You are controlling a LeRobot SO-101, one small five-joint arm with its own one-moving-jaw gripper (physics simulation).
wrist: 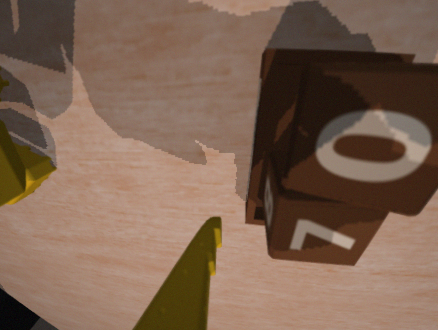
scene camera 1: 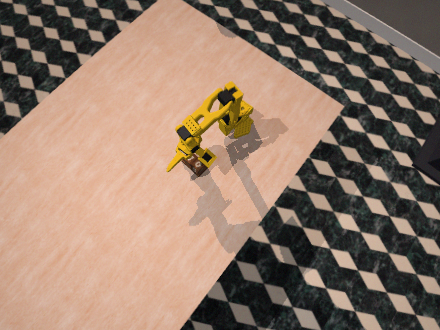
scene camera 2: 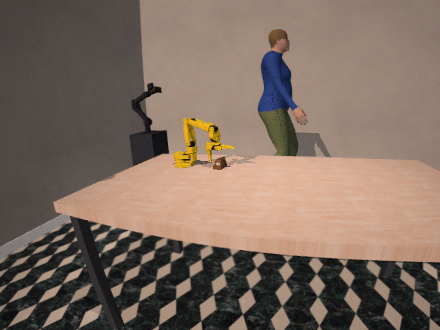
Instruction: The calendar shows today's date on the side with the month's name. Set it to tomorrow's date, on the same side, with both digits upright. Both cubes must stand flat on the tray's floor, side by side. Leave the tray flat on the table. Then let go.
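Frame: origin at the arm's base, x ahead, y left, z up, level; millimetres.
Seen in the pictures: hand at its tool point: [wrist: 221, 227] [scene camera 2: 211, 161]; arm's base at its link origin: [wrist: 3, 125] [scene camera 1: 232, 127] [scene camera 2: 188, 165].
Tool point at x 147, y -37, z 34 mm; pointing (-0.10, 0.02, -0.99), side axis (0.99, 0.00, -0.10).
Note:
Offsets run from my tool point to a thing's top centre. "pt": to the spot under its first point. Level surfaces: height alone.
The dark brown calendar @(dx +35, dy +8, dz +8 mm) [scene camera 2: 220, 163] is on the table, its tray @(pt dx +36, dy +58, dz -17 mm) [wrist: 335, 56] partly hidden by the cubes. One cube @(dx +39, dy +40, dz +14 mm) [wrist: 352, 192] shows a white 0 and overlaps the other in the wrist view. The other cube @(pt dx +37, dy +1, dz +8 mm) [wrist: 327, 250] shows a white 7 on its face towards the camera and part of a digit on its narrow left side. I cannot tell whether both stand flat on the tray's floor. The month's name is not readable. My gripper [scene camera 1: 190, 165] [scene camera 2: 222, 154] [wrist: 135, 194] is open and empty, its jaws wide apart; in the wrist view the calendar is right of them.
The yellow arm [scene camera 1: 207, 112] [scene camera 2: 200, 125] reaches over the wooden table @(dz -34 mm) [scene camera 1: 100, 175] [scene camera 2: 300, 200] and casts shadows across it. Behind the table are a person [scene camera 2: 277, 85] in a blue top and a black arm [scene camera 2: 142, 107] on a dark pedestal [scene camera 2: 150, 145].

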